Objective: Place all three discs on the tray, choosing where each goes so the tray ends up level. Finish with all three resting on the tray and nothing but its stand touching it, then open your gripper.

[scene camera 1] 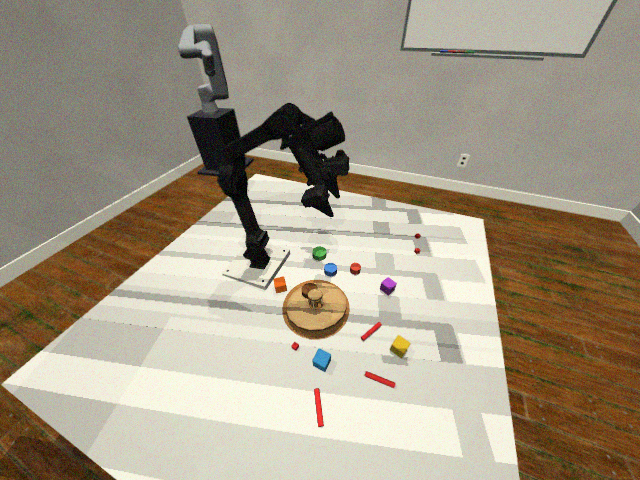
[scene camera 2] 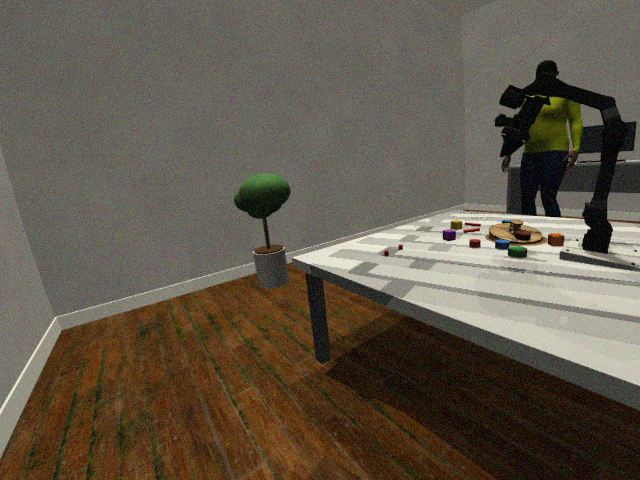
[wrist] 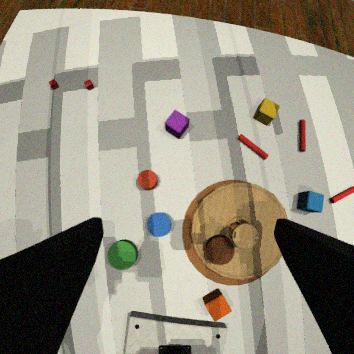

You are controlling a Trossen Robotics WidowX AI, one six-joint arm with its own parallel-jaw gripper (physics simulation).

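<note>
A green disc [scene camera 1: 319, 253] [scene camera 2: 517, 251] [wrist: 122, 254], a blue disc [scene camera 1: 330, 269] [scene camera 2: 501, 244] [wrist: 159, 224] and a smaller red disc [scene camera 1: 355, 268] [scene camera 2: 474, 243] [wrist: 147, 179] lie apart on the white table, beside the round wooden tray [scene camera 1: 325, 320] [scene camera 2: 497, 234] [wrist: 250, 200]. The tray has a knob [scene camera 1: 314, 296] [wrist: 245, 235] at its centre, with a dark brown round piece [scene camera 1: 308, 289] [scene camera 2: 523, 235] [wrist: 218, 250] beside it. I cannot tell the tray's tilt exactly; its stand is hidden. My gripper [scene camera 1: 334, 205] [wrist: 190, 226] is open and empty, high above the table.
An orange cube [scene camera 1: 280, 284] [wrist: 217, 304] sits between tray and arm base [scene camera 1: 240, 274]. A purple cube [scene camera 1: 388, 286], yellow cube [scene camera 1: 400, 346], blue cube [scene camera 1: 321, 359] [wrist: 310, 201], red sticks and tiny red cubes lie around. A person [scene camera 2: 552, 129] stands behind the table.
</note>
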